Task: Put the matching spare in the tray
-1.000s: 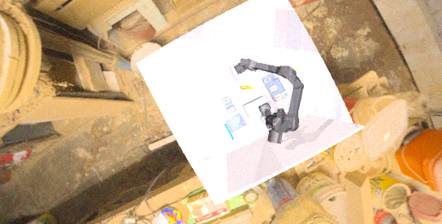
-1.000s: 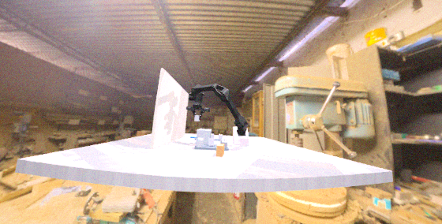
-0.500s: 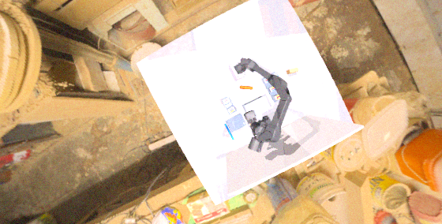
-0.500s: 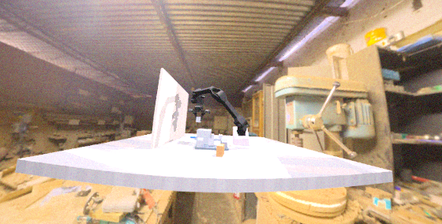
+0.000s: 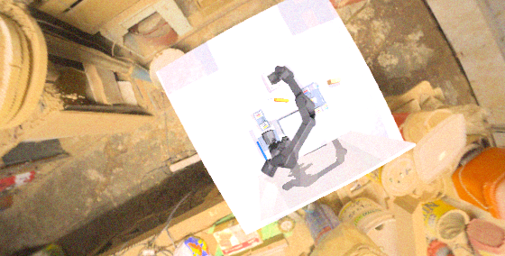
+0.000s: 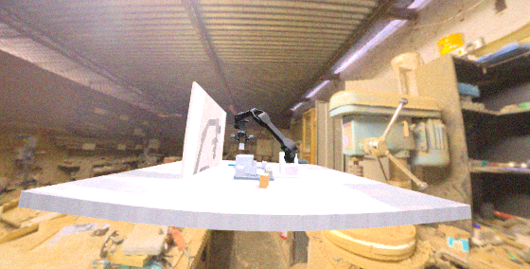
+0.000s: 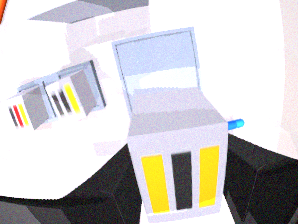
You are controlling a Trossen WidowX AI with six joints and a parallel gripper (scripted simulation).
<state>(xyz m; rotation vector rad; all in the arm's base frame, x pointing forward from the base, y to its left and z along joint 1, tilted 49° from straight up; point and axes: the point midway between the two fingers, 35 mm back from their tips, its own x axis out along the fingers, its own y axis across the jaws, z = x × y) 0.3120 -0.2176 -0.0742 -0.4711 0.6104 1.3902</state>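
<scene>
My gripper tip is 1 cm to the left of the blue-rimmed tray and 14 cm above it. Round my gripper tip: mounted unit: 3 cm behind, 19 cm to the left, 9 cm below; blue bar: 3 cm ahead, 8 cm to the right, 14 cm below; white spare block: 2 cm above.
</scene>
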